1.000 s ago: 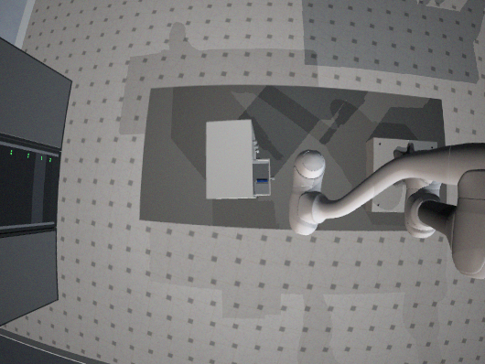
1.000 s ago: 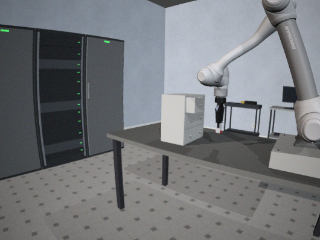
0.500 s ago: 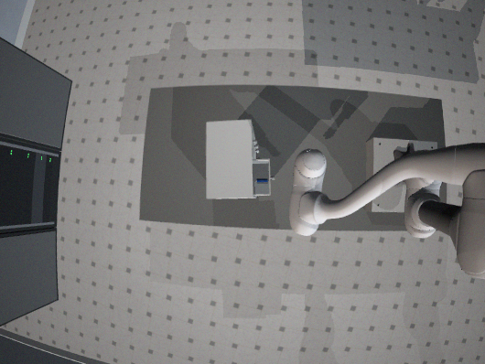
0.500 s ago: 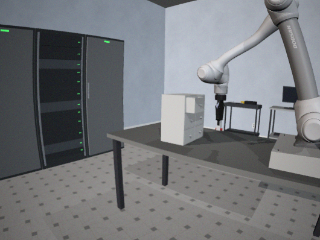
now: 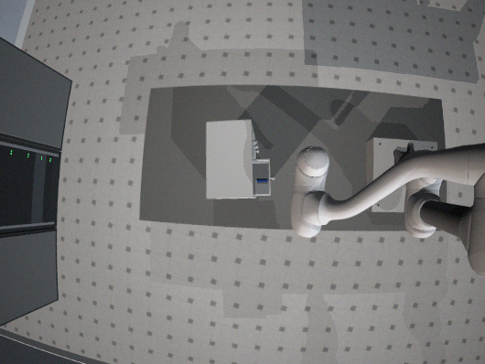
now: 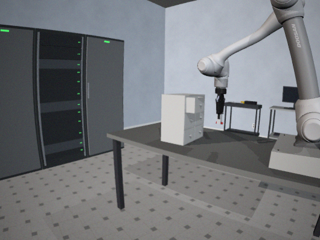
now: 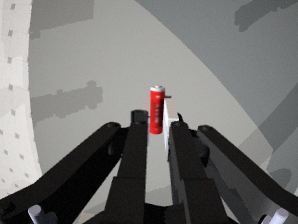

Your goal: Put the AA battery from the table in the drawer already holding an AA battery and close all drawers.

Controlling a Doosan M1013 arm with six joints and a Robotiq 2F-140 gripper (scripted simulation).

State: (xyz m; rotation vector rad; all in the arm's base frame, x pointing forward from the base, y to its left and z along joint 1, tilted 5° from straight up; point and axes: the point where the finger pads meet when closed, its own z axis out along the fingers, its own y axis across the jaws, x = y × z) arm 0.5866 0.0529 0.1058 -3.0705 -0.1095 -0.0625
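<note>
Now: the small blue thing 17 cm ahead of my hand, 5 cm to the left of it and 4 cm above it. Also, from my hand: red AA battery 3 cm below.
</note>
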